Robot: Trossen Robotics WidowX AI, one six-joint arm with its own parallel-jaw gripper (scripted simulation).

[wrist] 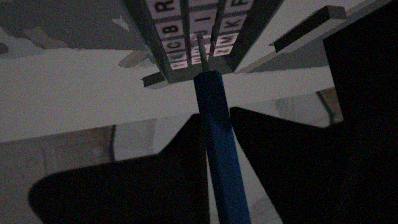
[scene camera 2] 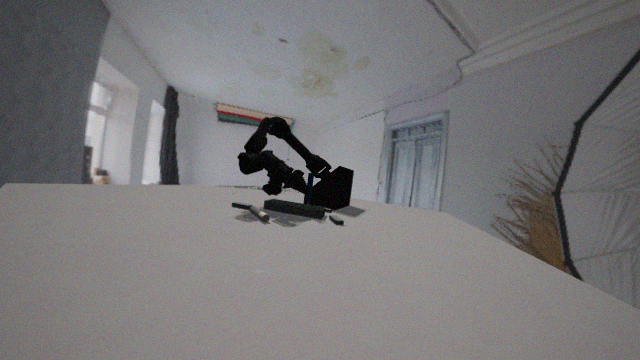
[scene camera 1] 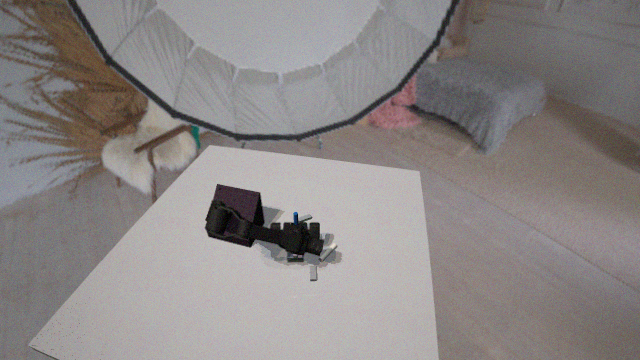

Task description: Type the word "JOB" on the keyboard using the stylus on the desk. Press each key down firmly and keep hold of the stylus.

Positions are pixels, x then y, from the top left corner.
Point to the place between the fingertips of my gripper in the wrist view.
215, 117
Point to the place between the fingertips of my gripper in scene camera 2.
309, 193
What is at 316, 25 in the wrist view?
A grey block.
